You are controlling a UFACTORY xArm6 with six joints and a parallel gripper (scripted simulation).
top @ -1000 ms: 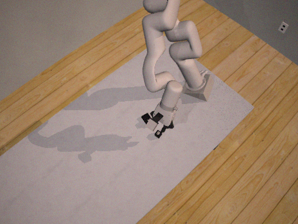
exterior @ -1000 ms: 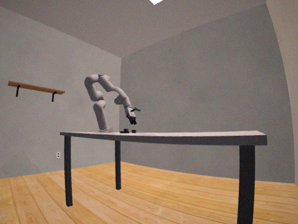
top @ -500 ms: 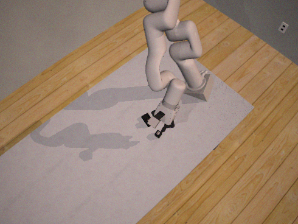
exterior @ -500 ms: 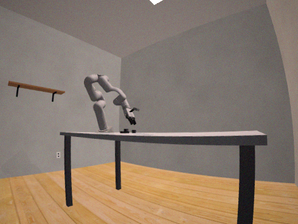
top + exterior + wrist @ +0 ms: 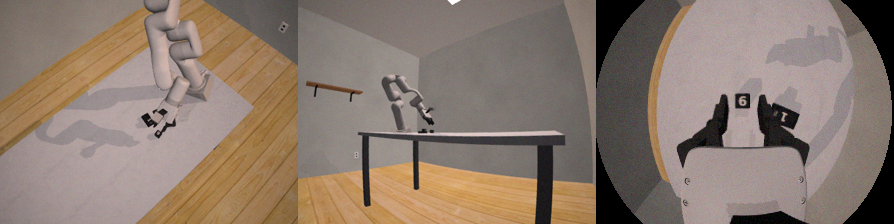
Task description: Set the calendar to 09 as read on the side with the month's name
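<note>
Now: hand 1 cm short of the black date cube and 9 cm above it. Also, from my hand: black cube 9 cm to the right, 8 cm below.
</note>
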